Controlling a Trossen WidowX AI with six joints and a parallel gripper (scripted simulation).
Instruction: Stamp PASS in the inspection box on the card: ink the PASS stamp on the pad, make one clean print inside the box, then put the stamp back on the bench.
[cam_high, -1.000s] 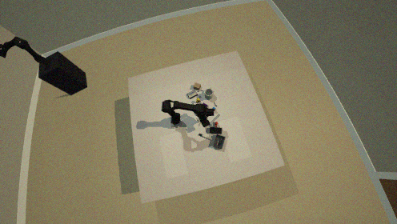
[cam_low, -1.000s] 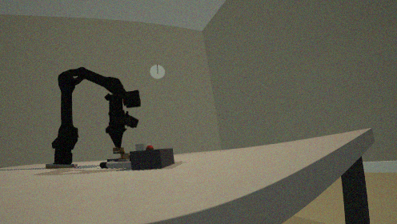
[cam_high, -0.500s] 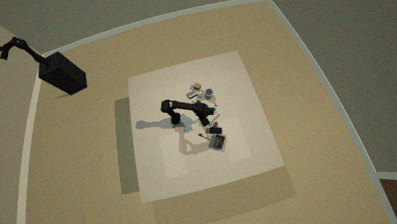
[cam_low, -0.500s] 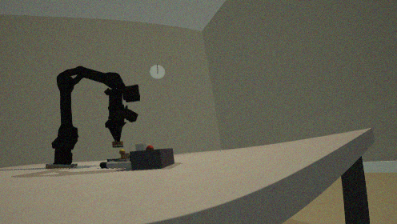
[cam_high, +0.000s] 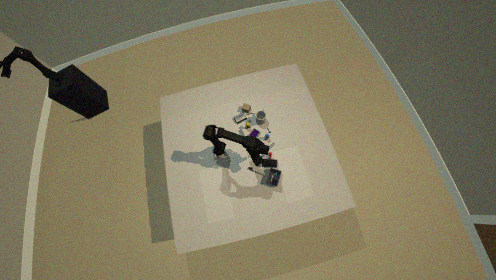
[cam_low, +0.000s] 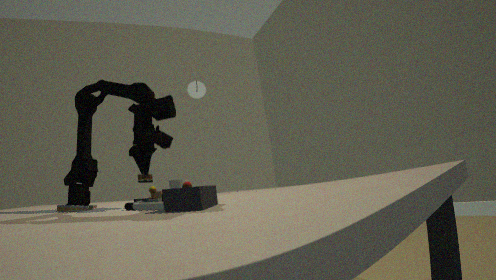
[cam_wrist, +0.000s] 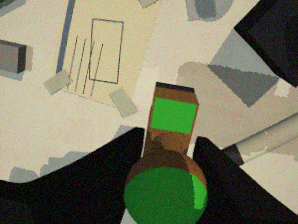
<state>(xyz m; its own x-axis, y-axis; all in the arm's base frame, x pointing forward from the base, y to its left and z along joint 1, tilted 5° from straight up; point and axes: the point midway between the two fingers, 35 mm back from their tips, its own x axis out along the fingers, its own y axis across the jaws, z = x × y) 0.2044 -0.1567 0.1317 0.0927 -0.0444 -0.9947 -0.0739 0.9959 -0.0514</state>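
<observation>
Right now my gripper tip is 80 mm to the left of the pen-like tool, 80 mm above it and 30 mm past it. Also, from my gripper tip: cream card: 90 mm below, 60 mm to the left, 20 mm ahead; then red-topped stamp: 120 mm ahead, 70 mm below, 30 mm to the right; then green-topped stamp: right at my gripper tip.
</observation>
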